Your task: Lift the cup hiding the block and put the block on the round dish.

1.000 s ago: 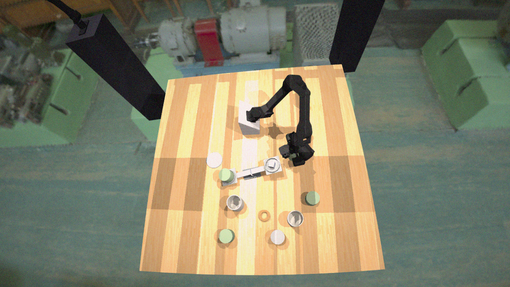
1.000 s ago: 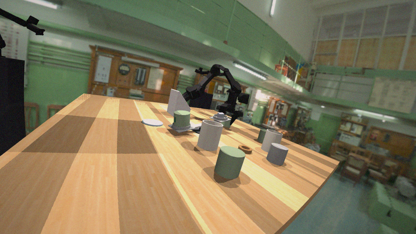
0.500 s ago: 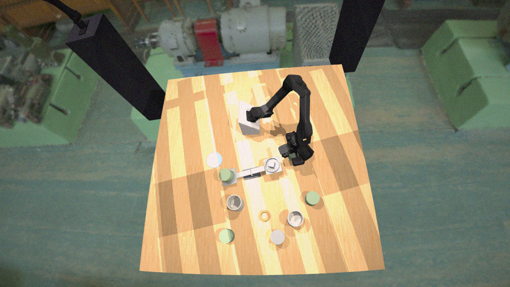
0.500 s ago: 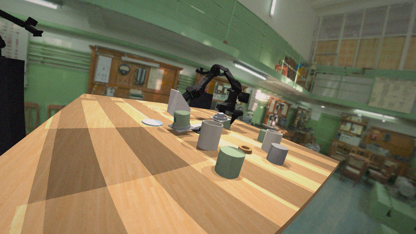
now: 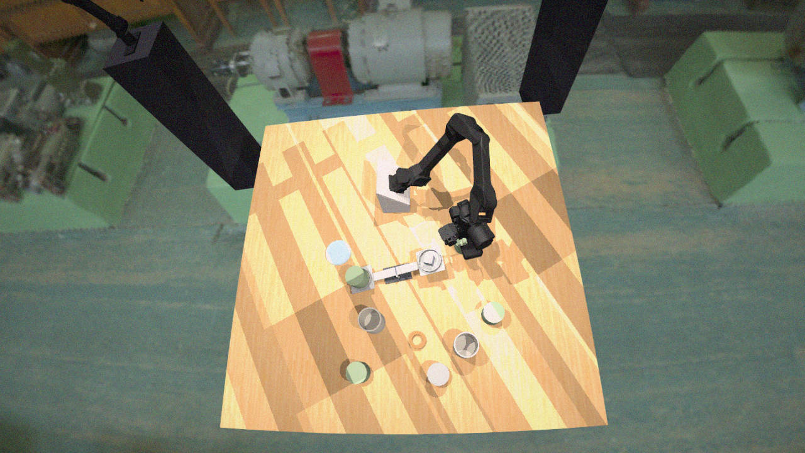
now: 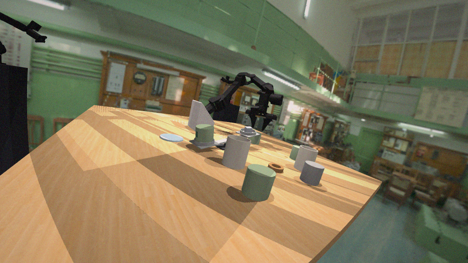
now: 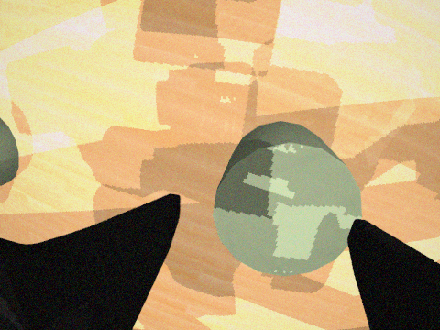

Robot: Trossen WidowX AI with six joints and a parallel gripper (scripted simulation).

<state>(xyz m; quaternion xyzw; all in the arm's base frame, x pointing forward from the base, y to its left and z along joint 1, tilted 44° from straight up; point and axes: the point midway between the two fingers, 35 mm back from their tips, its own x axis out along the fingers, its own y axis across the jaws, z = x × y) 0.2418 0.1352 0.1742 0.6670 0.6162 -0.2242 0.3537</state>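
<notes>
Right now the grey block is 13 cm to the right of my gripper tip and 5 cm ahead of it. From my gripper tip the other things lie so: grey cylinder: 41 cm ahead, 13 cm to the right, 5 cm below; round light-blue dish: 47 cm to the right, 8 cm below, 4 cm behind; small grey balance: 25 cm to the right, 7 cm ahead, 5 cm below.
</notes>
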